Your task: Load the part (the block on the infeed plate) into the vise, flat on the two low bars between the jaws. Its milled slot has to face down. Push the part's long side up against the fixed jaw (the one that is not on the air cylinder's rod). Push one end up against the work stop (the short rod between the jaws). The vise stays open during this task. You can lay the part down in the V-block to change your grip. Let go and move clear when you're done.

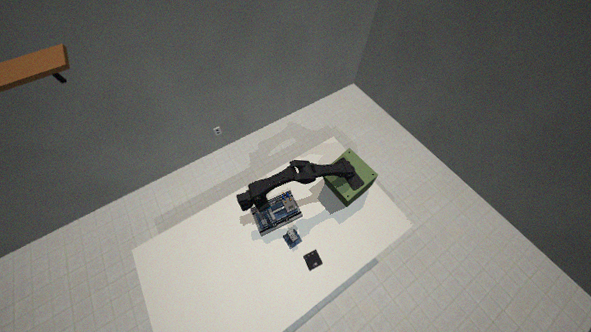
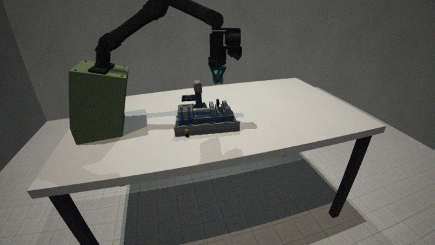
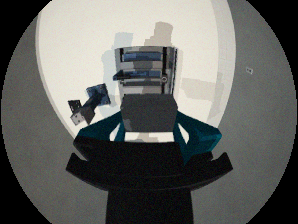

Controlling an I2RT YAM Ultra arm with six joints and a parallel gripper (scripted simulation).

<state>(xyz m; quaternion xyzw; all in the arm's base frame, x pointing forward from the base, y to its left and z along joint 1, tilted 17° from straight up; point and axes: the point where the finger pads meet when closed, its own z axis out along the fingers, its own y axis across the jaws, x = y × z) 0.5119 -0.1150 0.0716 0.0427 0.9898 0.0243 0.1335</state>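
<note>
Right now my hand is 70 mm past the cylinder rod, 20 mm to the right of it and 150 mm above it. From my hand the other things lie so: grey block part (10 mm below); air cylinder (150 mm behind, 30 mm to the left, 150 mm below); vise (60 mm behind, 20 mm to the left, 190 mm below).
</note>
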